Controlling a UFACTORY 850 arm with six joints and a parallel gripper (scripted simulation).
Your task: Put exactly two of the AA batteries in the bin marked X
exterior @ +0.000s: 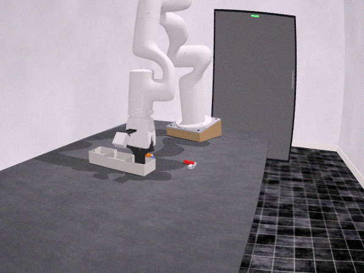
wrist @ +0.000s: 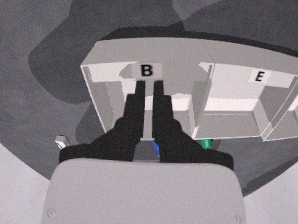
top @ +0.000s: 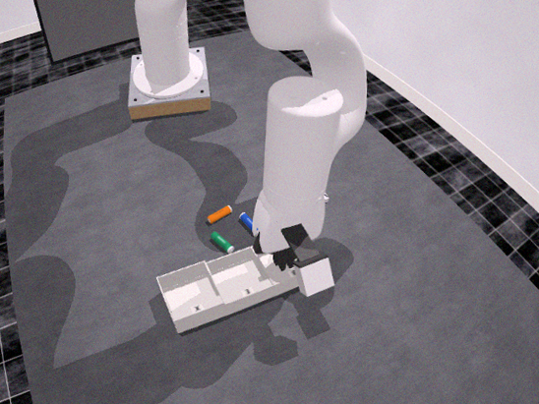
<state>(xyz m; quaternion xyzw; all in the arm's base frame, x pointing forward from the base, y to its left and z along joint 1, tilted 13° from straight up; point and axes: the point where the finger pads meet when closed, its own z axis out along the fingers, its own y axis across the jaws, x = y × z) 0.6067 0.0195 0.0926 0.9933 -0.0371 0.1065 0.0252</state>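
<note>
Now: the green AA battery 90 mm behind my hand, 70 mm to the right of it and 30 mm below it. Also, from my hand: blue battery 110 mm behind, 10 mm to the right, 30 mm below; then orange AA battery 150 mm behind, 50 mm to the right, 30 mm below; then white three-compartment tray 80 mm to the right, 10 mm below.
</note>
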